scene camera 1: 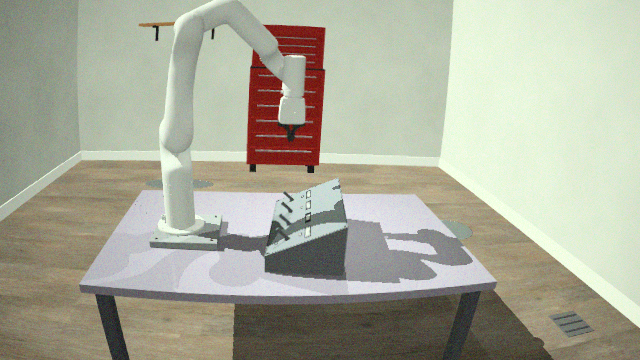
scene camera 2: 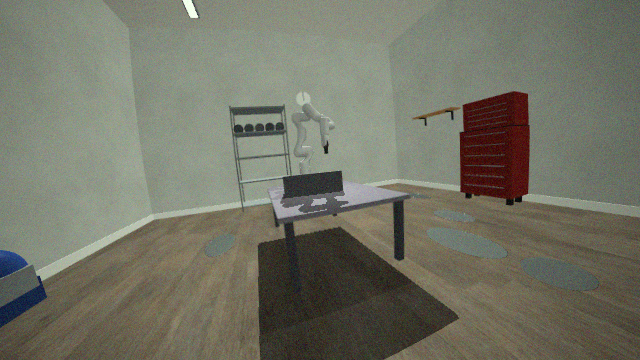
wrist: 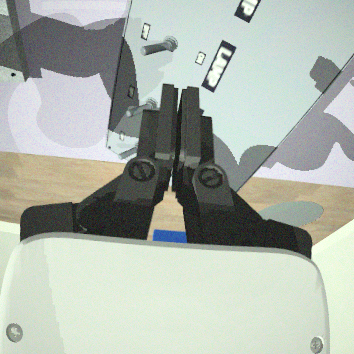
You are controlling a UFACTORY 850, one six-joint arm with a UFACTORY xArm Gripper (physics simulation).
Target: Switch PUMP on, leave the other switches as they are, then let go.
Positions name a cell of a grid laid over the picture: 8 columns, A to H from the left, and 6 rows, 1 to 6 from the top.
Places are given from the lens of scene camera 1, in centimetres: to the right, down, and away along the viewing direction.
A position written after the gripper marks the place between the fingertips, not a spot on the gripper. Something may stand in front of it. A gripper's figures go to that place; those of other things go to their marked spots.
gripper (scene camera 1: D3): -11, -15, 164
grey sloped switch console (scene camera 1: D4): -1, 16, 135
